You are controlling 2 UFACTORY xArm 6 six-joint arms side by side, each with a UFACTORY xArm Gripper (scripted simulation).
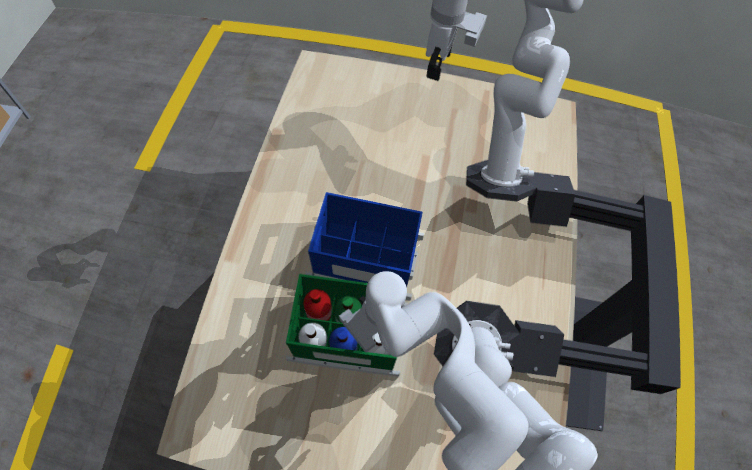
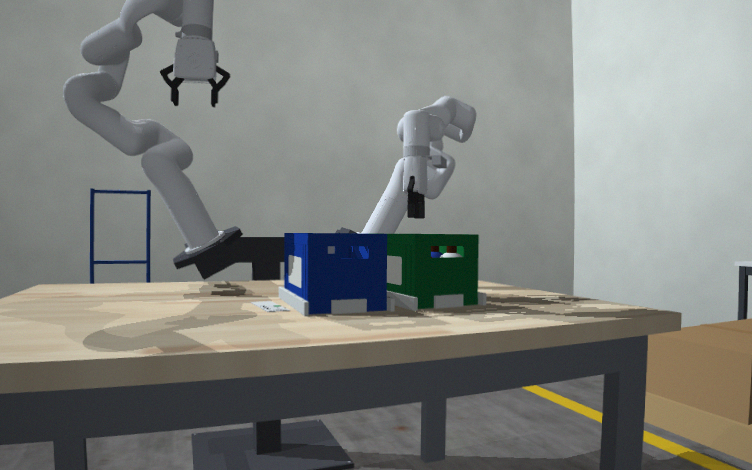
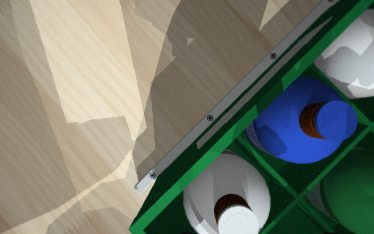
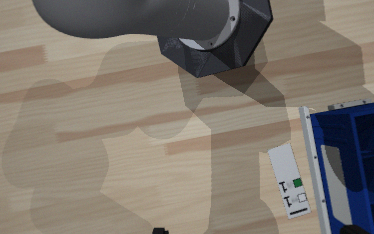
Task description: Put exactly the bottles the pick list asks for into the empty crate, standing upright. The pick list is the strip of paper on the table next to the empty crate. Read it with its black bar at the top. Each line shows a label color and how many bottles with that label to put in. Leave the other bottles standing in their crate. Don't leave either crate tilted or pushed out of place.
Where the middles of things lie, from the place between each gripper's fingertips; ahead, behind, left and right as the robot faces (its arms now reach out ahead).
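Left hand [image 2: 416, 218]: 90 mm short of the blue bottle [image 3: 308, 121], 150 mm above it, 10 mm to the right of it. Counted from my left hand: green crate [image 2: 411, 271] 90 mm ahead, 30 mm to the right, 150 mm below; blue crate [image 1: 354, 239] 270 mm to the right, 100 mm ahead, 150 mm below; red bottle [image 1: 317, 304] 180 mm ahead, 150 mm below, 70 mm to the right.
My right gripper [image 2: 194, 105] is well above the pick list [image 4: 282, 159], some way short of it and a good way to the right of it. Counted from my right hand: blue crate 330 mm to the left, 100 mm ahead, 420 mm below; green crate 90 mm ahead, 570 mm to the left, 420 mm below; red bottle 180 mm ahead, 530 mm to the left, 410 mm below.
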